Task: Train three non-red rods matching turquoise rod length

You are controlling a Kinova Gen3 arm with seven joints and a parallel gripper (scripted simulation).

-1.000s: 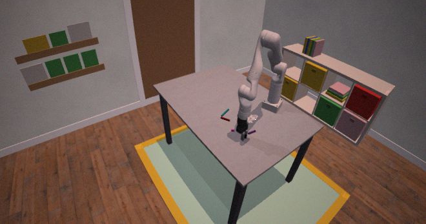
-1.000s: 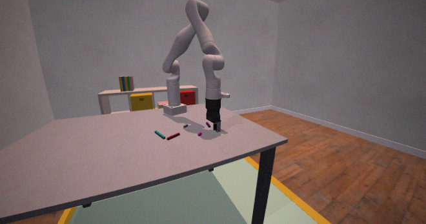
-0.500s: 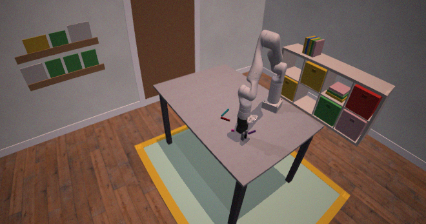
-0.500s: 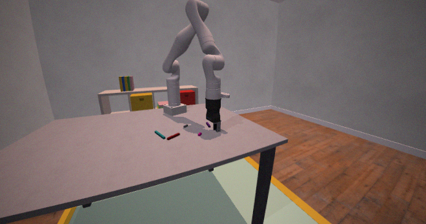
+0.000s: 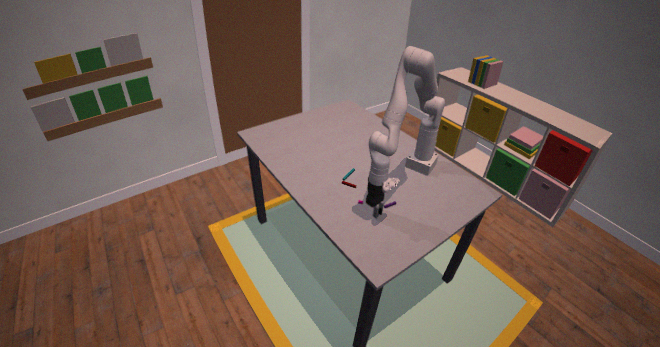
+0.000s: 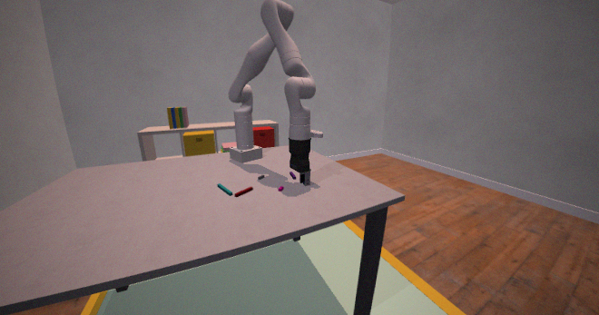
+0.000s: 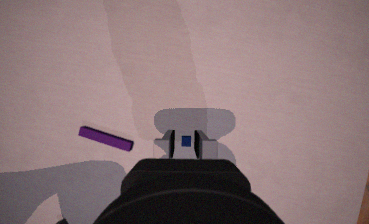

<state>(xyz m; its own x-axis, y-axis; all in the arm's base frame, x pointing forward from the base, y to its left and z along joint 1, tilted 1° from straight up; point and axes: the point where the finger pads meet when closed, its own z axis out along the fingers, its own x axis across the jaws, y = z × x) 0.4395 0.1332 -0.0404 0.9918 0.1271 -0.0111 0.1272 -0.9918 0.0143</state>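
Right now the blue rod is 1 cm below my hand. The rest, counted from my hand: grey rod: 13 cm to the right, 13 cm behind, 1 cm below; then magenta rod: 10 cm to the right, 1 cm below, 1 cm ahead; then purple rod: 9 cm behind, 1 cm to the right, 1 cm below.
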